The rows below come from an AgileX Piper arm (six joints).
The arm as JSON. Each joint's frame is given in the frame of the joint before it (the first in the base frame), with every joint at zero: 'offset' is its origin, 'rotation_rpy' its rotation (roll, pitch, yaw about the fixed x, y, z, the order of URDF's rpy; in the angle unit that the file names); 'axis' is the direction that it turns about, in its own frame. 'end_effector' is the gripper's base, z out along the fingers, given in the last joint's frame.
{
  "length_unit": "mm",
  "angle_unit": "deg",
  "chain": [
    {
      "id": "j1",
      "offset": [
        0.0,
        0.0,
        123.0
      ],
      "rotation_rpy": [
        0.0,
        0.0,
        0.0
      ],
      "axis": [
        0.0,
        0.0,
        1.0
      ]
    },
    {
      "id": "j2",
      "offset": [
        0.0,
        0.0,
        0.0
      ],
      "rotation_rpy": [
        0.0,
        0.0,
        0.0
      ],
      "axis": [
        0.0,
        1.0,
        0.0
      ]
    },
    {
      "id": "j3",
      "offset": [
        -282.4,
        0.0,
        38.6
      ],
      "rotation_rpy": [
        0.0,
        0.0,
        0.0
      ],
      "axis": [
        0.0,
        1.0,
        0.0
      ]
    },
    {
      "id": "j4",
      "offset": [
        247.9,
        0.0,
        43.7
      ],
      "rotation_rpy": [
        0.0,
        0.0,
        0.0
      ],
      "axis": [
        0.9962,
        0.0,
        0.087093
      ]
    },
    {
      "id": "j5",
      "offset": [
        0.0,
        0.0,
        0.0
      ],
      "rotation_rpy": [
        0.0,
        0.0,
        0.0
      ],
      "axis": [
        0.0,
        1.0,
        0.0
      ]
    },
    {
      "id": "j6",
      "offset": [
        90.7,
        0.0,
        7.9
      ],
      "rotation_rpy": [
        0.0,
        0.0,
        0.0
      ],
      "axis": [
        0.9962,
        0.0,
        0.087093
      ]
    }
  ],
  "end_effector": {
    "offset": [
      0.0,
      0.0,
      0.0
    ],
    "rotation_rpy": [
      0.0,
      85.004,
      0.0
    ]
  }
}
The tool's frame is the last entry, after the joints.
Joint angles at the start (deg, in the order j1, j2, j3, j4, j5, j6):
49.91, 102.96, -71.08, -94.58, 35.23, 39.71
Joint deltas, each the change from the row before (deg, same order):
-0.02, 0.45, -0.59, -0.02, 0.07, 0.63
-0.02, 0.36, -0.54, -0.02, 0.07, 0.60
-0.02, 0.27, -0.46, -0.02, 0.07, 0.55
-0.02, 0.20, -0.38, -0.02, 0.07, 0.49
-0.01, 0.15, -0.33, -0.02, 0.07, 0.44
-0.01, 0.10, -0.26, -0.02, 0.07, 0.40
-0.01, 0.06, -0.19, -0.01, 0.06, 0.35
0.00, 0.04, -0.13, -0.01, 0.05, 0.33
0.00, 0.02, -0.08, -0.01, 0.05, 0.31
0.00, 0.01, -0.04, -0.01, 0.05, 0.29
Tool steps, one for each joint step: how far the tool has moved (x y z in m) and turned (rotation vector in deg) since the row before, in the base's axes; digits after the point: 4 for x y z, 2 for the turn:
0.0017, 0.0016, 0.0000, 0.66, 0.00, -0.28
0.0015, 0.0014, 0.0003, 0.66, -0.04, -0.27
0.0012, 0.0011, 0.0006, 0.63, -0.05, -0.25
0.0010, 0.0008, 0.0006, 0.56, -0.06, -0.23
0.0008, 0.0007, 0.0007, 0.52, -0.07, -0.20
0.0006, 0.0005, 0.0007, 0.47, -0.06, -0.19
0.0004, 0.0003, 0.0006, 0.41, -0.04, -0.17
0.0003, 0.0002, 0.0004, 0.36, -0.02, -0.14
0.0002, 0.0001, 0.0003, 0.32, 0.00, -0.14
0.0001, 0.0000, 0.0002, 0.28, 0.01, -0.13

